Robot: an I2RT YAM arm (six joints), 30 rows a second.
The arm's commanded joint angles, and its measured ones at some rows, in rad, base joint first. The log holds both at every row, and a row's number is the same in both.
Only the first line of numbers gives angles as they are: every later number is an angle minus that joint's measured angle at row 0.
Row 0, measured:
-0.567, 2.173, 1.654, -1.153, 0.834, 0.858
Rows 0 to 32, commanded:
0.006, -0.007, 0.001, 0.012, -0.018, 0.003
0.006, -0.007, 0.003, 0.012, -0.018, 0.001
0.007, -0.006, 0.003, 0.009, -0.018, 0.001
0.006, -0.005, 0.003, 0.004, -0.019, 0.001
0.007, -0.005, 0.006, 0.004, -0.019, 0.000
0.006, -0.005, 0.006, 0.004, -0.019, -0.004
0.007, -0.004, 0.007, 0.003, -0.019, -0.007
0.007, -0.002, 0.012, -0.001, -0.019, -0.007
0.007, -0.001, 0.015, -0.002, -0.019, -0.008
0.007, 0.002, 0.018, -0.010, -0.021, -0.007
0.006, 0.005, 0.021, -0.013, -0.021, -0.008
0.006, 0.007, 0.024, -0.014, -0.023, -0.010
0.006, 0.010, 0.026, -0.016, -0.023, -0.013
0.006, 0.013, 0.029, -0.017, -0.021, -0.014
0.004, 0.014, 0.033, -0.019, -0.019, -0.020
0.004, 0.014, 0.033, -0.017, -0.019, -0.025
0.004, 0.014, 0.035, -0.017, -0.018, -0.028
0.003, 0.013, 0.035, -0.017, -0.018, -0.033
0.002, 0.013, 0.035, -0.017, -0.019, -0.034
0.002, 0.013, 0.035, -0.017, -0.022, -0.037
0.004, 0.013, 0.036, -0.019, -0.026, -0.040
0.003, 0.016, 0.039, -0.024, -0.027, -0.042
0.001, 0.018, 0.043, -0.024, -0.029, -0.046
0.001, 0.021, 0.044, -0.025, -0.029, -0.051
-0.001, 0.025, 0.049, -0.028, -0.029, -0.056
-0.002, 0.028, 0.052, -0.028, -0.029, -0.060
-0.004, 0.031, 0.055, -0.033, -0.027, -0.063
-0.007, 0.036, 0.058, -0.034, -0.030, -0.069
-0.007, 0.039, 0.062, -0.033, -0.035, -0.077
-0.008, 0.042, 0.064, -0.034, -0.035, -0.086
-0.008, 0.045, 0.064, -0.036, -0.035, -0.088
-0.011, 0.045, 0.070, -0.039, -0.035, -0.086
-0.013, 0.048, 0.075, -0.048, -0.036, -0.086
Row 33, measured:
-0.003, 0.024, 0.036, -0.024, -0.016, -0.085
